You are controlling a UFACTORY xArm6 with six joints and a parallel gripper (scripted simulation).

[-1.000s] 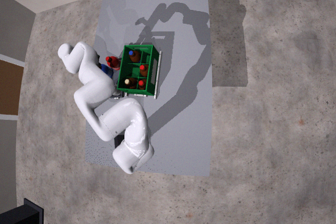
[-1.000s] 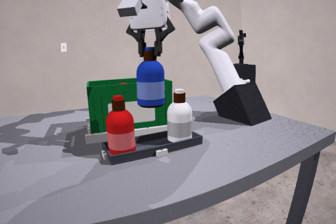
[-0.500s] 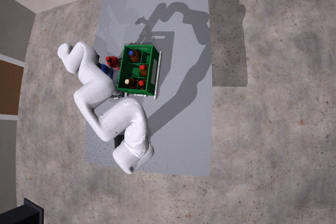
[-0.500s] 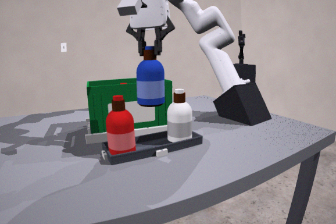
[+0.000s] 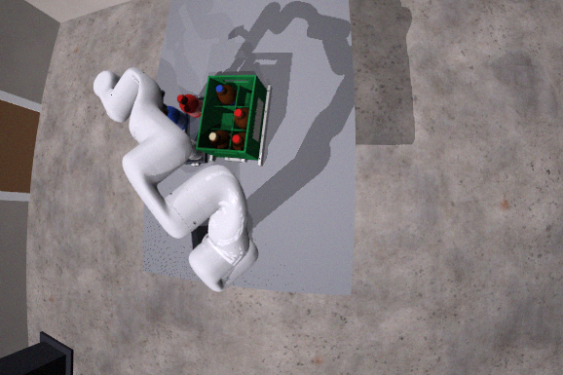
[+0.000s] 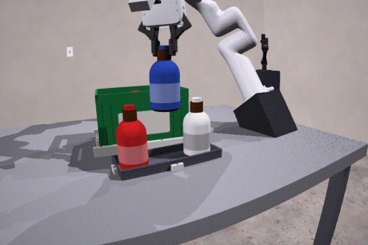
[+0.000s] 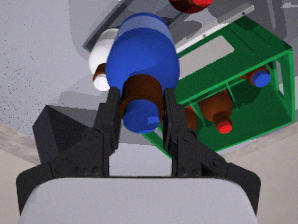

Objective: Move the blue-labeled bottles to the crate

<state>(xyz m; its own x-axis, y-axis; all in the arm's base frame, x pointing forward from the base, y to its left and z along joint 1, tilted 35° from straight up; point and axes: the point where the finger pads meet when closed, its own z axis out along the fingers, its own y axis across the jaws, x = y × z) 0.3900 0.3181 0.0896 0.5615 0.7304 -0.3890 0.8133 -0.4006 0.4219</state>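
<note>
Right now the blue-labeled bottle is 7 cm below my hand. From my hand the other things lie so: red bottle 20 cm below, 9 cm ahead, 2 cm to the left; white bottle 20 cm below, 9 cm behind, 2 cm to the right; dark tray 28 cm below.
</note>
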